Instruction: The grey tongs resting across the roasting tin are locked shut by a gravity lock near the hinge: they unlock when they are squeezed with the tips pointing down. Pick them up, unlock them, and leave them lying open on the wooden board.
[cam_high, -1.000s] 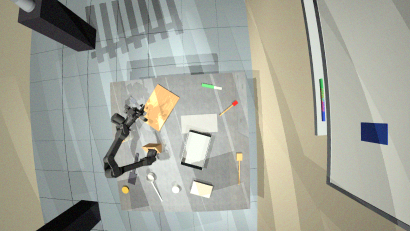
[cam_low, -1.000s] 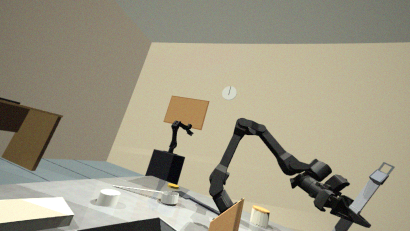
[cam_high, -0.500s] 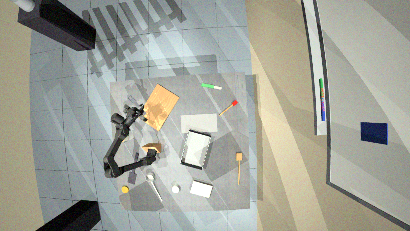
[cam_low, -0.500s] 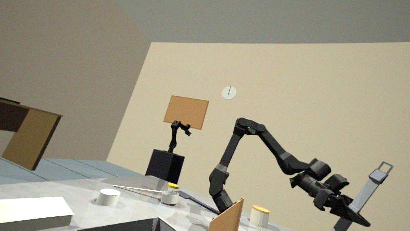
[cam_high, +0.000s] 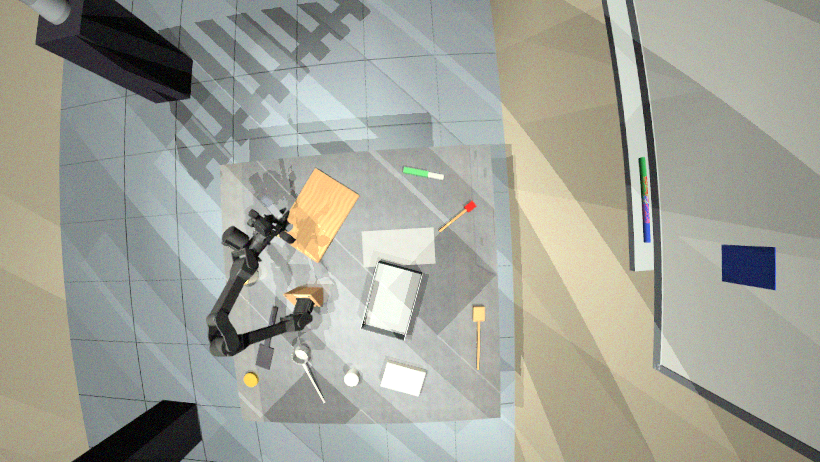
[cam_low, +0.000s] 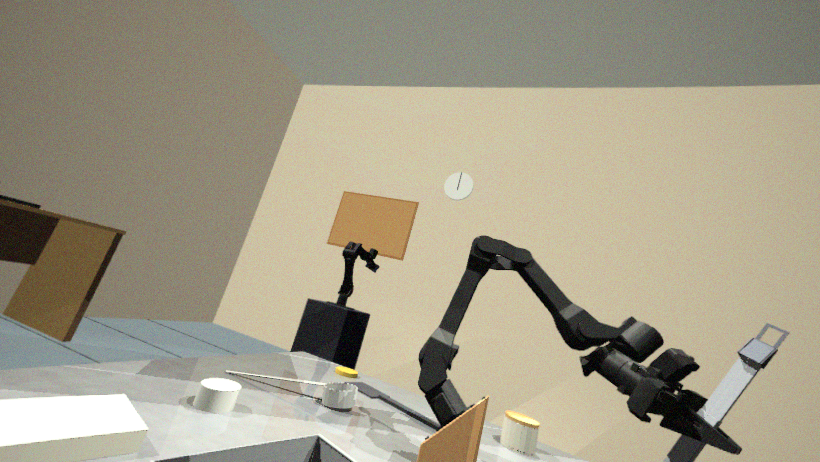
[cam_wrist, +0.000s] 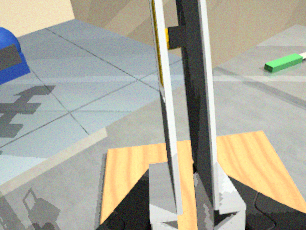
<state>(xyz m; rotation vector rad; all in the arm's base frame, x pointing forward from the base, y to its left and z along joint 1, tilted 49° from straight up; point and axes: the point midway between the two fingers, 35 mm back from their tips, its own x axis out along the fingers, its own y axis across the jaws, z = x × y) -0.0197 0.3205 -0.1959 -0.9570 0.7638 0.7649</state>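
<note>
Right now my gripper tip is 180 mm above the wooden board, 40 mm short of it and 10 mm to the left of it. Round my gripper tip: white box: 780 mm to the right, 410 mm ahead, 170 mm below; then roasting tin: 400 mm to the right, 370 mm ahead, 160 mm below; then dark spatula: 610 mm to the right, 240 mm behind, 180 mm below.
</note>
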